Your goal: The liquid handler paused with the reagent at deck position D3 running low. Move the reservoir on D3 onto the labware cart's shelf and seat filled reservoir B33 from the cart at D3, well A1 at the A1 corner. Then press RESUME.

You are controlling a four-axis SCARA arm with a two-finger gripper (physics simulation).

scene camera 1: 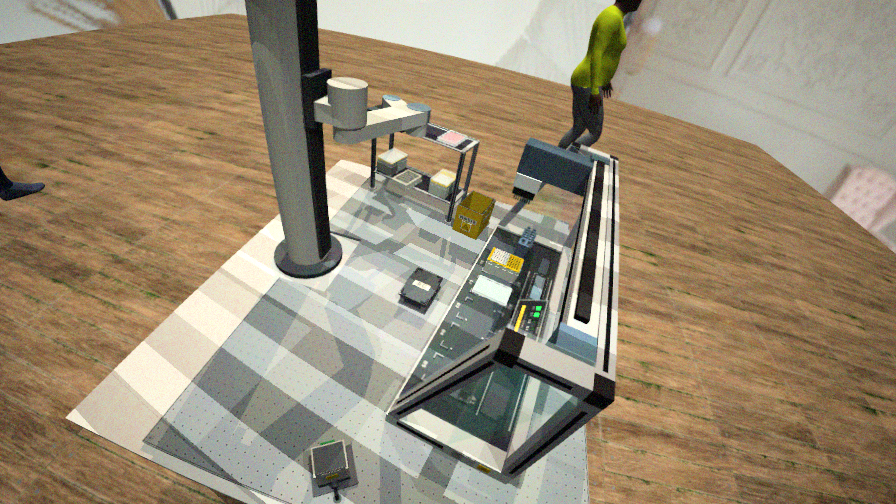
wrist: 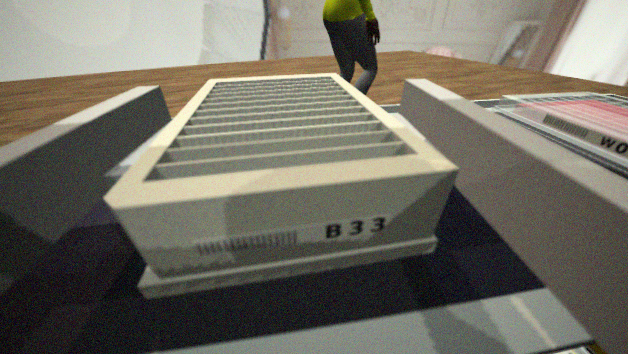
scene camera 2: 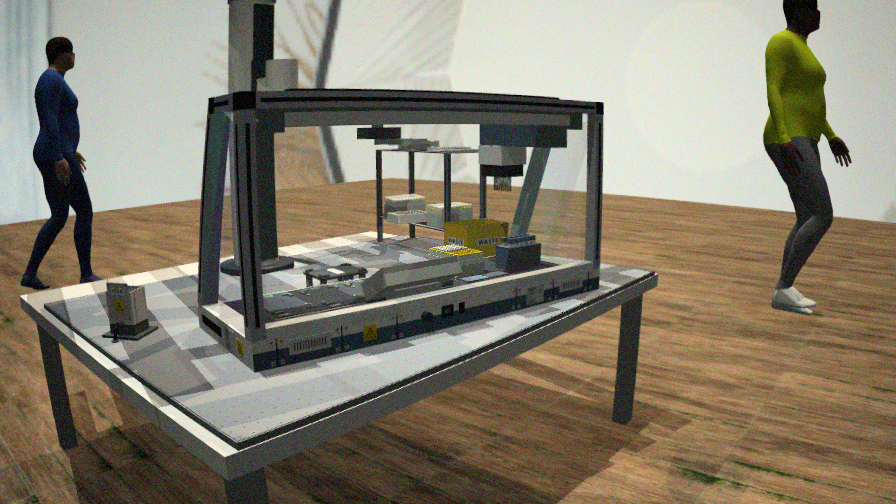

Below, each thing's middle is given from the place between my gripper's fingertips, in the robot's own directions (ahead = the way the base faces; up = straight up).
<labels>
The pink-topped plate (wrist: 582, 121) lies 190 mm ahead of my hand, 60 mm to the right of it and 20 mm below it. Round my hand: yellow waste bin (scene camera 1: 473, 213) (370 mm ahead, 140 mm to the right, 310 mm below).
</labels>
